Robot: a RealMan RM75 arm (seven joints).
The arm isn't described. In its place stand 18 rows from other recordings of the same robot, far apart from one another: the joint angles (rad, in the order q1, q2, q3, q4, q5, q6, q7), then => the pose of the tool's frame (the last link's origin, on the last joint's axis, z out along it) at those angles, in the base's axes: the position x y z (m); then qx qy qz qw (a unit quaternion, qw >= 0).
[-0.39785, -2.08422, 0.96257, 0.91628, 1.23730, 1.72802, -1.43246] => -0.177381 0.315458 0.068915 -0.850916 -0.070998 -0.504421 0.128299
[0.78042, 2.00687, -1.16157, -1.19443, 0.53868, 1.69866, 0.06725] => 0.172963 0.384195 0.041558 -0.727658 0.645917 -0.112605 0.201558
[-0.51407, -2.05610, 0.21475, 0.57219, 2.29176, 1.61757, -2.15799] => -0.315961 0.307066 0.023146 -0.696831 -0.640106 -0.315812 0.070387
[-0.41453, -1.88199, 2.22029, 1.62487, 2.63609, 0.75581, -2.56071] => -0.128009 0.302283 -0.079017 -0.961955 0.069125 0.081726 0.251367
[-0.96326, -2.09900, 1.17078, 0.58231, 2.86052, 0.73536, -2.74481] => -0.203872 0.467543 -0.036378 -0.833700 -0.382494 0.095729 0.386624
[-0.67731, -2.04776, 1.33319, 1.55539, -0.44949, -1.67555, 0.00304] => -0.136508 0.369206 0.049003 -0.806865 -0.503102 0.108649 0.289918
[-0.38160, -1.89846, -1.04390, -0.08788, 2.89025, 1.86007, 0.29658] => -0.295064 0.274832 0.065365 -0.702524 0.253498 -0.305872 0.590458
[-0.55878, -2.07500, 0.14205, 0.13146, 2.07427, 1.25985, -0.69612] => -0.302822 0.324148 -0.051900 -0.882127 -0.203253 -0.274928 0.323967
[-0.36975, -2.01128, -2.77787, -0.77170, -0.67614, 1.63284, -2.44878] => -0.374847 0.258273 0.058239 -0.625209 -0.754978 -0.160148 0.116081
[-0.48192, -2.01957, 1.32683, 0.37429, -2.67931, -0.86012, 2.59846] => -0.306005 0.394588 0.023604 -0.763586 -0.218990 -0.277808 0.540187
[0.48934, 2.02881, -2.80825, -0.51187, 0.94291, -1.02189, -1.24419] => 0.234158 0.306229 -0.109501 -0.772213 -0.377006 0.018918 0.511073
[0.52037, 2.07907, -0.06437, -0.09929, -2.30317, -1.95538, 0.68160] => 0.237876 0.245038 -0.033450 -0.850621 0.070420 0.509640 0.108405
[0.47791, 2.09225, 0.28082, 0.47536, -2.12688, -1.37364, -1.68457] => 0.198771 0.287443 -0.092756 -0.594749 -0.509548 -0.013012 0.621663
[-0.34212, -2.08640, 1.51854, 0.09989, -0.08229, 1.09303, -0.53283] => -0.381734 0.298986 0.001179 -0.622164 -0.388823 -0.330857 0.593516
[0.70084, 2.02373, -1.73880, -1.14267, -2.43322, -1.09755, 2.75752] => 0.151428 0.380856 -0.065906 -0.925088 0.294835 -0.111674 0.211694
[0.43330, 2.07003, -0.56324, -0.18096, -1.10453, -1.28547, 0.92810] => 0.334199 0.332069 0.026280 -0.670525 0.350265 0.452659 0.472029
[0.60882, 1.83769, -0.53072, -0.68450, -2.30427, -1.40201, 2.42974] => 0.322461 0.381611 0.119737 -0.717150 0.636503 0.175005 0.223455
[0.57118, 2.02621, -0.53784, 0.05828, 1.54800, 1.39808, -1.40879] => 0.276907 0.312438 -0.053373 -0.627174 0.618994 0.469178 0.058053
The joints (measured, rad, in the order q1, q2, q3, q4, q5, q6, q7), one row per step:
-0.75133, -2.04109, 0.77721, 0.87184, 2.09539, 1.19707, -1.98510
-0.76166, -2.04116, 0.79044, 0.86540, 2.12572, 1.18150, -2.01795
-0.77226, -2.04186, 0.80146, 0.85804, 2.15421, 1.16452, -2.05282
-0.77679, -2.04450, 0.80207, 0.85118, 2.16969, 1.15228, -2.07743
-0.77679, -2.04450, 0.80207, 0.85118, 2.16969, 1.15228, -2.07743
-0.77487, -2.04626, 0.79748, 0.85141, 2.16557, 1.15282, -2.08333
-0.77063, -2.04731, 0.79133, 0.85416, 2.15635, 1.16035, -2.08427
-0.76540, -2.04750, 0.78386, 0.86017, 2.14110, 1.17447, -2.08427
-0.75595, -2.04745, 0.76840, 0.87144, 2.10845, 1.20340, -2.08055
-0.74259, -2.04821, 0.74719, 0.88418, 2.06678, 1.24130, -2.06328
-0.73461, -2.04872, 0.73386, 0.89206, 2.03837, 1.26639, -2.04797
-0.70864, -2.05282, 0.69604, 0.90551, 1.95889, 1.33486, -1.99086
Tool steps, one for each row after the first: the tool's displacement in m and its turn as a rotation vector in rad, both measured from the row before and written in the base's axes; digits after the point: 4 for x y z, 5 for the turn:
0.0002, 0.0021, -0.0038, -0.01133, 0.01826, 0.02445
0.0002, 0.0023, -0.0035, -0.00804, 0.01393, 0.02690
-0.0011, 0.0010, -0.0023, -0.00188, -0.00084, 0.02518
0.0000, 0.0000, 0.0000, 0.00000, 0.00000, 0.00000
-0.0004, -0.0004, 0.0001, 0.00149, -0.01157, 0.00778
-0.0003, -0.0012, 0.0009, -0.00009, -0.01448, 0.00246
0.0006, -0.0016, 0.0020, -0.00093, -0.02003, -0.00187
0.0016, -0.0030, 0.0043, -0.00072, -0.03982, -0.00872
0.0013, -0.0045, 0.0053, 0.00151, -0.04478, -0.02049
0.0013, -0.0029, 0.0036, 0.00263, -0.02737, -0.01886
0.0011, -0.0097, 0.0084, 0.01252, -0.07127, -0.05848

